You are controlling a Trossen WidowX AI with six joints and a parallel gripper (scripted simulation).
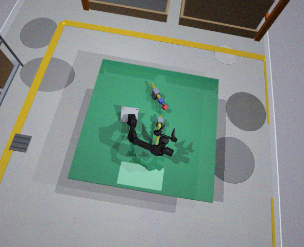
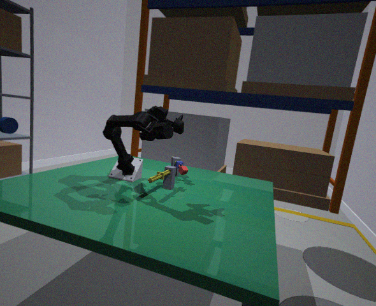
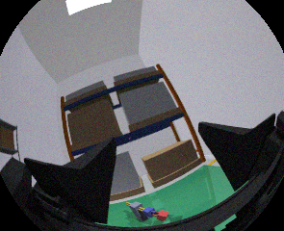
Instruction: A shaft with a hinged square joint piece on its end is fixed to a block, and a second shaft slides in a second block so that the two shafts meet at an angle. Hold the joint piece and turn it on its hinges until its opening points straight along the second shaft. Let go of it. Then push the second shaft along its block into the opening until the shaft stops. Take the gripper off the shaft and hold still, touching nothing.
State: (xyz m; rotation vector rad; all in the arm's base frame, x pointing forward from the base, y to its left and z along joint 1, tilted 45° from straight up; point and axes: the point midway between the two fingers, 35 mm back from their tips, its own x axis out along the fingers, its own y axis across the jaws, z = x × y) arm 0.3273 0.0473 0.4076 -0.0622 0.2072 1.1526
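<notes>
My gripper tip is now 350 mm above the red square joint piece, 330 mm to the right of it and 10 mm short of it.
</notes>
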